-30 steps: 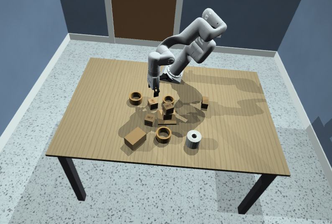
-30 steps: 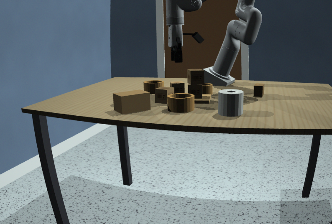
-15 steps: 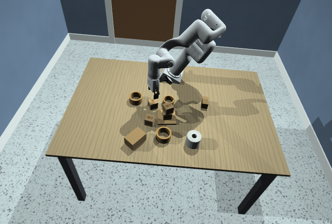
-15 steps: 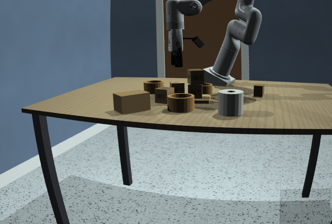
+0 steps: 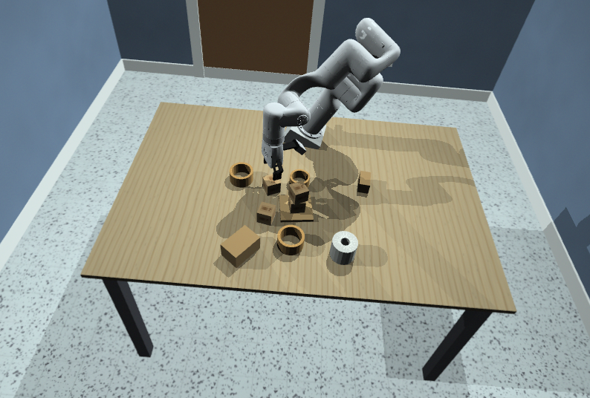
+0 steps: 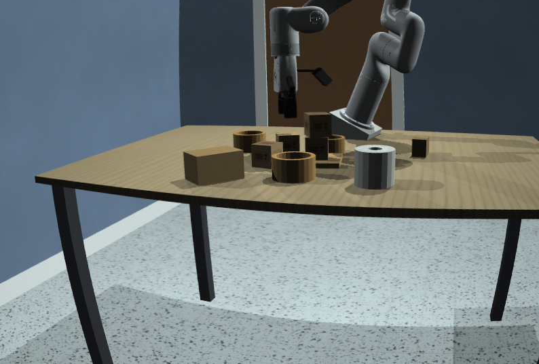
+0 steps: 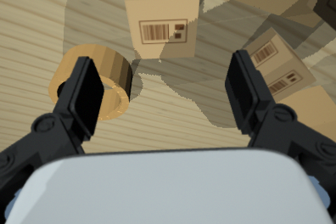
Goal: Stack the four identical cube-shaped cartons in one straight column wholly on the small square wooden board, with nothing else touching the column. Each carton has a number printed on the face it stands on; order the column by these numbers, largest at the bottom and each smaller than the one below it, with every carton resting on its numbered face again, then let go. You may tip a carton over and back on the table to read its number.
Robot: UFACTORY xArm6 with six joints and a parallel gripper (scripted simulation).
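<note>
My gripper is now 8 cm above the brown cube carton. Also, from my hand: larger carton box (28 cm ahead, 11 cm to the right, 8 cm below); then small square wooden board (10 cm below, 10 cm ahead, 9 cm to the left); then narrower brown box (37 cm to the left, 9 cm below, 1 cm behind).
</note>
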